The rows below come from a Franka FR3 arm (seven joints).
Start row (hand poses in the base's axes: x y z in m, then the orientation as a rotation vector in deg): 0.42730, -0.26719, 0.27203, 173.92, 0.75, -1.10
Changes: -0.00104, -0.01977, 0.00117, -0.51, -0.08, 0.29; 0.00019, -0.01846, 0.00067, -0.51, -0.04, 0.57; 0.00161, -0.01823, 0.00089, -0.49, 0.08, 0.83; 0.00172, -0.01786, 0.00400, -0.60, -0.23, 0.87; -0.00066, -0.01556, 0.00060, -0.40, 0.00, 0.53; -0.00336, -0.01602, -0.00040, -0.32, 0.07, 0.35; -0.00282, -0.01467, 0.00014, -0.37, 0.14, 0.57; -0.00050, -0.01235, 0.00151, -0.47, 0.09, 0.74; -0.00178, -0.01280, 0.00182, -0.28, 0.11, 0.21
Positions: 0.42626, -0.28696, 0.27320, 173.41, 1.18, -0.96; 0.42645, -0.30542, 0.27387, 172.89, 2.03, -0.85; 0.42806, -0.32365, 0.27476, 172.38, 3.28, -0.90; 0.42978, -0.34151, 0.27876, 171.74, 4.55, -0.48; 0.42912, -0.35707, 0.27936, 171.32, 5.33, -0.44; 0.42576, -0.37309, 0.27896, 170.98, 5.85, -0.52; 0.42294, -0.38776, 0.27910, 170.58, 6.70, -0.68; 0.42244, -0.40011, 0.28061, 170.06, 7.79, -0.75; 0.42066, -0.41291, 0.28243, 169.77, 8.10, -0.90
